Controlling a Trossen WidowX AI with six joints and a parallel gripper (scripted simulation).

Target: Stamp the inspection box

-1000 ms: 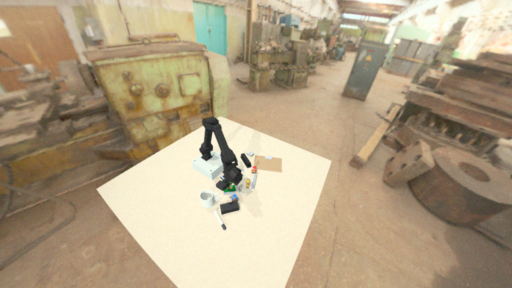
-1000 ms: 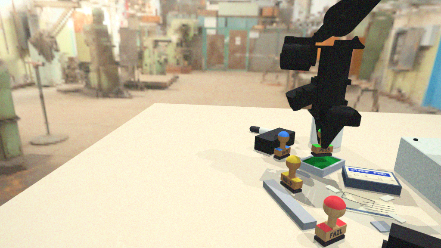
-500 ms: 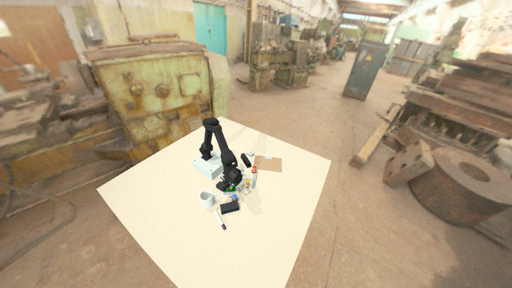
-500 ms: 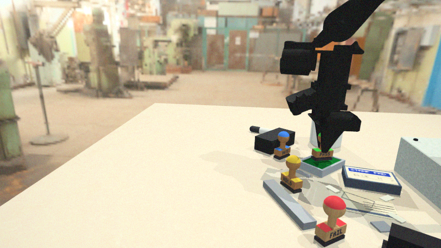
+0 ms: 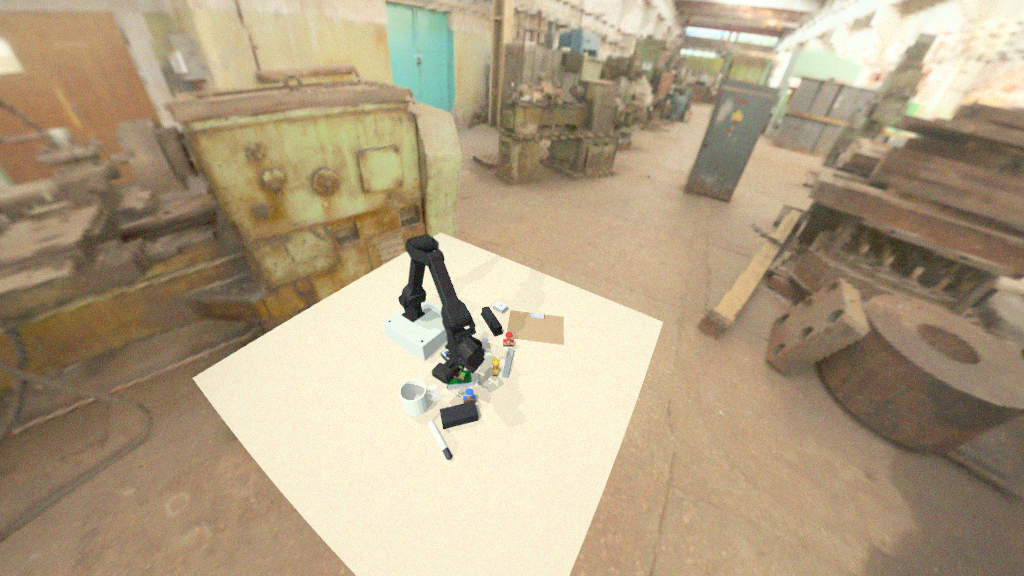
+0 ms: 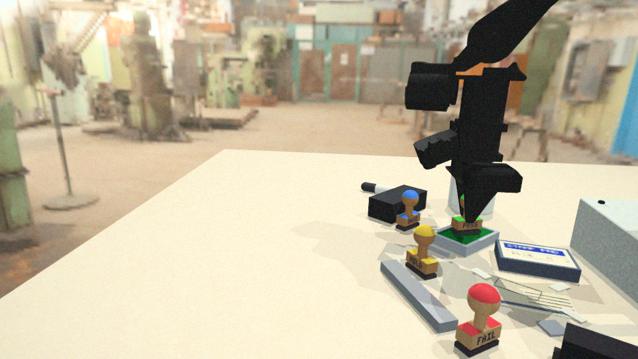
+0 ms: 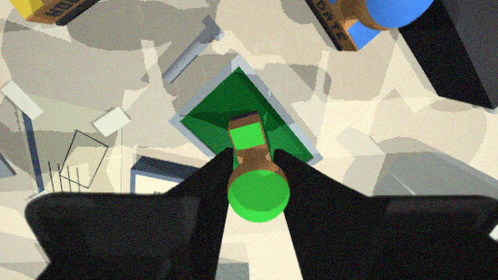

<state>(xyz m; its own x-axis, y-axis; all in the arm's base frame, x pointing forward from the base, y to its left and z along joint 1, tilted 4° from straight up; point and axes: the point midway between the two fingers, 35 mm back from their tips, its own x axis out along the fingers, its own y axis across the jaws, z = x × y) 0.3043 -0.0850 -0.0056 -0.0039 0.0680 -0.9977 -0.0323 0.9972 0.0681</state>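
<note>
Now: gripper tip right at the PASS stamp. Also, from my gripper tip: blue stamp: 80 mm ahead, 40 mm to the right, 20 mm below; blue stamp pad box: 80 mm behind, 60 mm to the left, 20 mm below; green ink pad: 30 mm below.
</note>
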